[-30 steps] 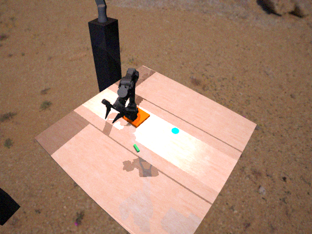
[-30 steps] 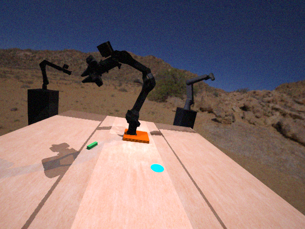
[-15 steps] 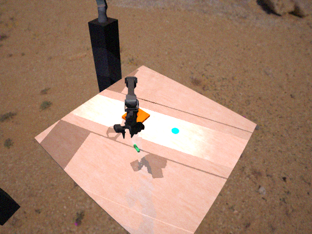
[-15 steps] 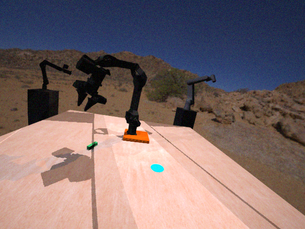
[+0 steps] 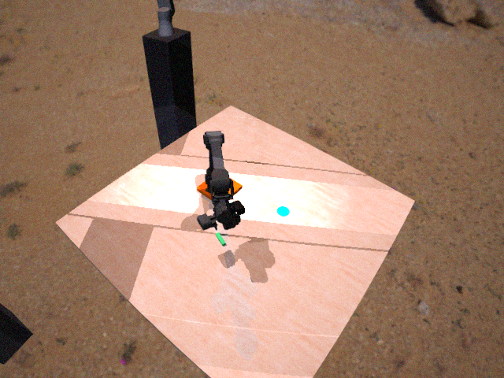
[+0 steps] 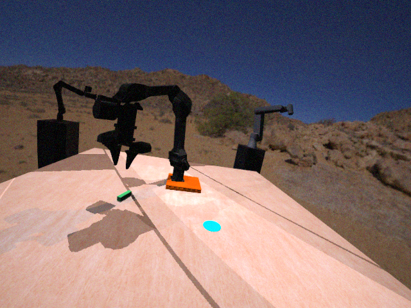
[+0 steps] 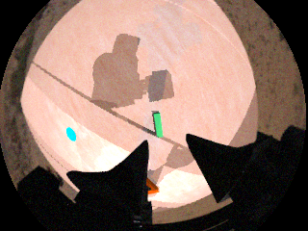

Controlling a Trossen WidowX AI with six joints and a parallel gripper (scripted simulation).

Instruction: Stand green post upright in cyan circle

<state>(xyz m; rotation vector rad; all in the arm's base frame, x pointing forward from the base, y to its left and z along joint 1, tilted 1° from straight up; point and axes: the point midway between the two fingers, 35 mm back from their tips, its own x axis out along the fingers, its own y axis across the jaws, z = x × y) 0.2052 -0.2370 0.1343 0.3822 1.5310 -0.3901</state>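
The green post is 12 cm below my gripper tip, 2 cm behind it and 1 cm to the left of it. Also, from my gripper tip: cyan circle (31 cm to the left, 14 cm ahead, 12 cm below).
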